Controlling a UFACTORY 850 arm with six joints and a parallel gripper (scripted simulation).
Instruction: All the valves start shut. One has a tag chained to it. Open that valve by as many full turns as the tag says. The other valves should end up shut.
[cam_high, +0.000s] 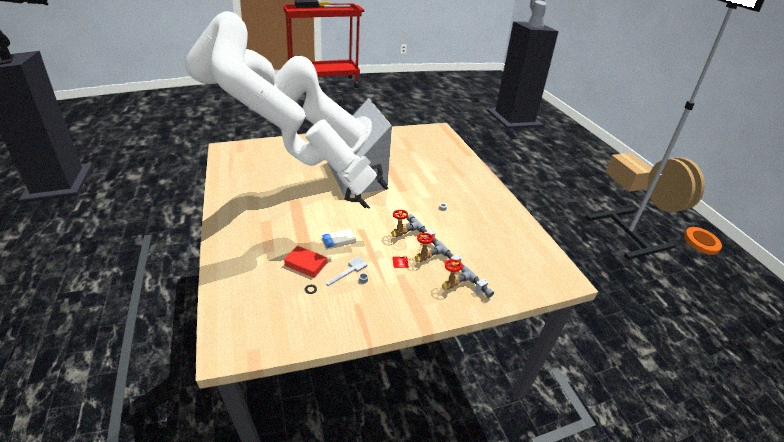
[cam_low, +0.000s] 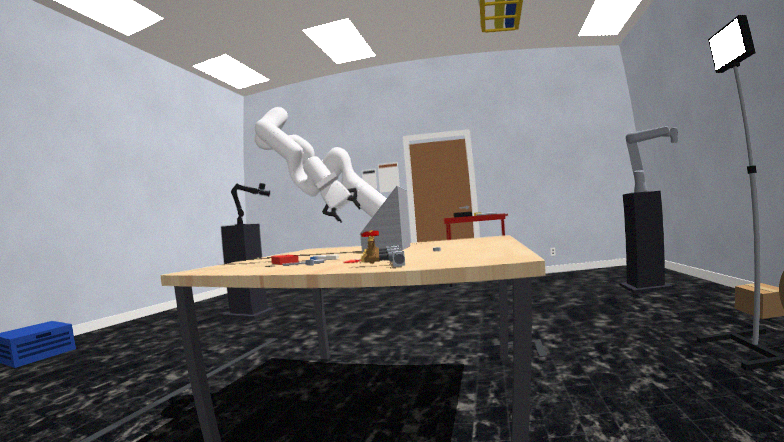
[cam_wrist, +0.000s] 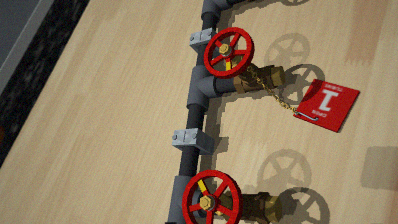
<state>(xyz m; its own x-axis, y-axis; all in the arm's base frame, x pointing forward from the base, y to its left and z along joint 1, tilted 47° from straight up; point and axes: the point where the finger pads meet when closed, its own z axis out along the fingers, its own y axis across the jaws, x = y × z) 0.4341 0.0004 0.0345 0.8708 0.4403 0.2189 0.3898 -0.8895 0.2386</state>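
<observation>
The red tag lies 14 cm ahead of my hand, 6 cm to the left of it and 18 cm below it. Also, from my hand: grey cylinder 21 cm ahead, 9 cm to the right, 18 cm below; then grey tool 15 cm ahead, 12 cm to the right, 18 cm below; then white card 1 cm behind, 13 cm to the right, 17 cm below.
</observation>
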